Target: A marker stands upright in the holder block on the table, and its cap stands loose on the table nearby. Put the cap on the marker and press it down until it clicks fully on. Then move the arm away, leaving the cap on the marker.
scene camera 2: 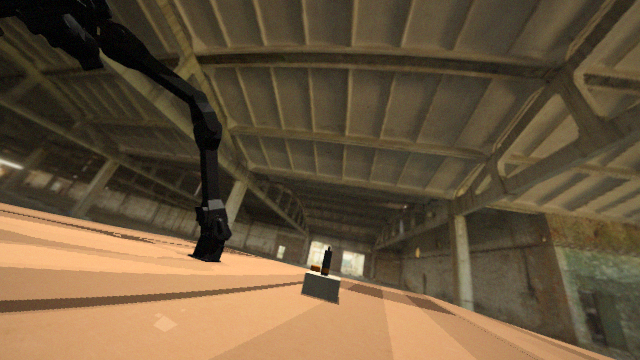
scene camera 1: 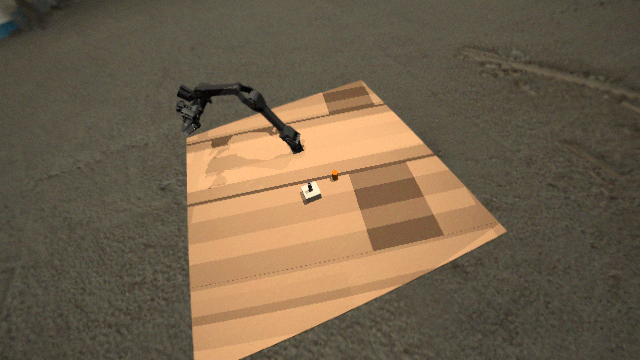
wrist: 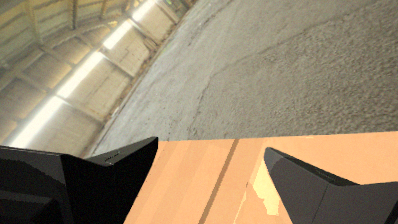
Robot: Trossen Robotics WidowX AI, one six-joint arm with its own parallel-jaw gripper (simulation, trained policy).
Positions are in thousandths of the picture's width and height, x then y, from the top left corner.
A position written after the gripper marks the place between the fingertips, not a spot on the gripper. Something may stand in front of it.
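Note:
The gripper (wrist: 531, 658) appears in the wrist view, while a holder block (scene camera 2: 507, 801) is visible in scene camera 2.

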